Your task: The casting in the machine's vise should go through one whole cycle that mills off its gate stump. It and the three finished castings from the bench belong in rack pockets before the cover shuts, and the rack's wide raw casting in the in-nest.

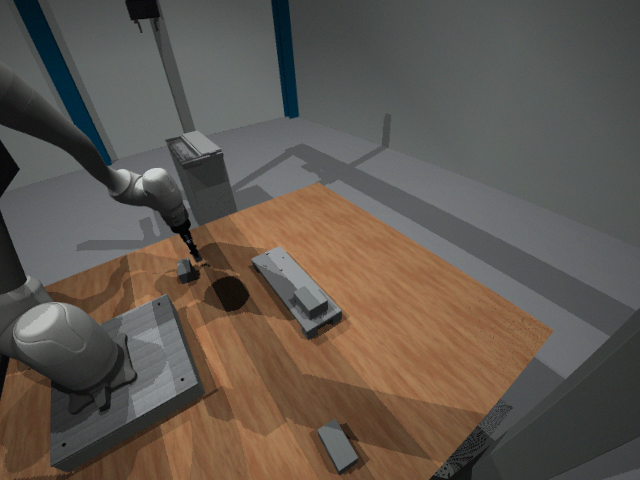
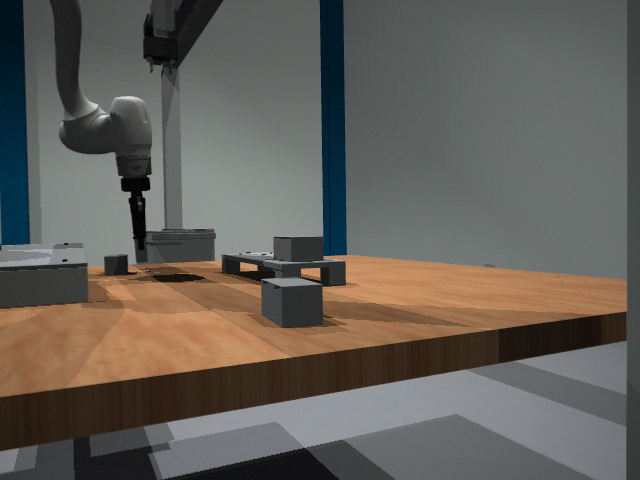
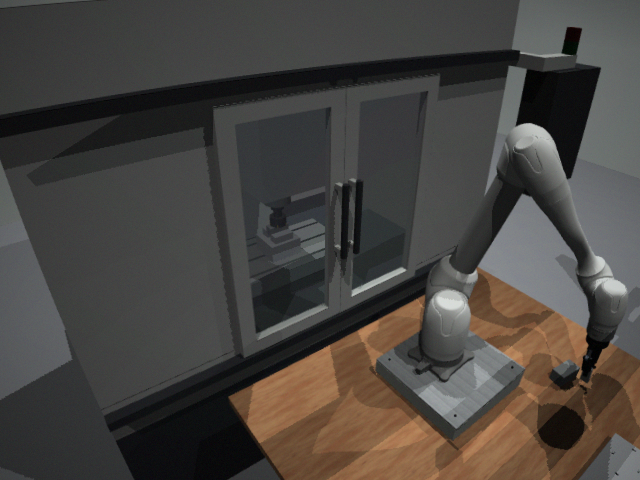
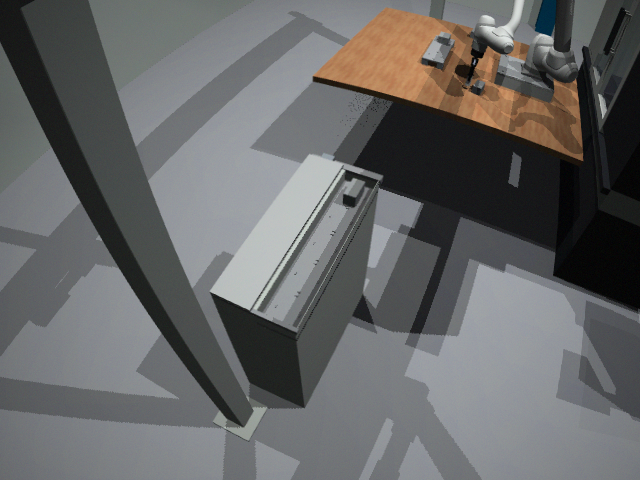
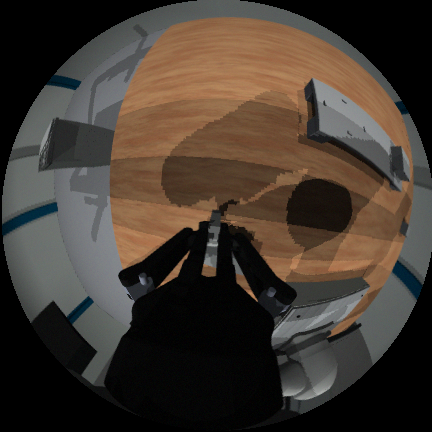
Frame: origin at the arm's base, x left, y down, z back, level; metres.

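Seen in the pictures: gripper, fingertip midpoint: point(image 1: 199, 260) point(image 2: 141, 261) point(image 3: 584, 380) point(image 4: 467, 85) point(image 5: 215, 217); arm's base, origin of the base link: point(image 1: 101, 371) point(image 3: 440, 355) point(image 4: 533, 73) point(image 5: 303, 337).
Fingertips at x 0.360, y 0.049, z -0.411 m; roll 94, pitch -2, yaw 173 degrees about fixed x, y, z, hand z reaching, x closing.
Note:
Pixels of each thing's top centre, then the offset from my fingertips to it. "spot": a spot on its surface instead. Level surfaces: height alone.
- small grey casting, middle of its top: point(image 5: 221, 257) point(image 2: 116, 255) point(image 3: 566, 368) point(image 1: 183, 266) point(image 4: 479, 84) dx -0.020, dy -0.022, dz +0.069 m
- second casting, middle of its top: point(image 2: 297, 236) point(image 1: 310, 295) point(image 4: 444, 34) dx -0.529, dy -0.072, dz -0.231 m
- raised pinned plate, middle of its top: point(image 2: 275, 255) point(image 5: 380, 142) point(image 1: 291, 280) point(image 4: 439, 47) dx -0.389, dy -0.026, dz -0.239 m
- bench, its level: dy +0.028 m
- rack's cover panel, surface spot: point(image 4: 279, 227) spot: dx +1.476, dy -0.087, dz -0.479 m
My gripper point(image 1: 198, 257) point(image 2: 140, 248) point(image 3: 586, 376) point(image 4: 468, 81) point(image 5: 215, 217) is shut with its fingertips together and nothing between them, low over the bench. A small grey casting point(image 1: 185, 270) point(image 2: 115, 264) point(image 3: 564, 370) point(image 4: 478, 86) stands close beside the fingers, apart from them. A second casting point(image 1: 310, 300) point(image 2: 298, 248) sits on one end of the raised pinned plate point(image 1: 279, 266) point(image 4: 436, 53) point(image 5: 345, 112). A third point(image 1: 337, 445) point(image 2: 292, 302) lies nearer the bench's far end. The rack point(image 1: 209, 191) point(image 4: 330, 310) is uncovered over its pockets; a casting point(image 4: 353, 191) stands at one end. Behind the shut machine doors point(image 3: 338, 116), a block point(image 3: 281, 236) shows in the vise under the spindle.
The arm's base plate point(image 1: 155, 356) point(image 3: 454, 413) stands on the bench point(image 1: 413, 289) beside the machine. The rack stands on the floor past the bench edge, next to a tall post point(image 1: 173, 77) point(image 4: 149, 248). The rack's cover panel point(image 4: 279, 227) lies along one side of the opening.

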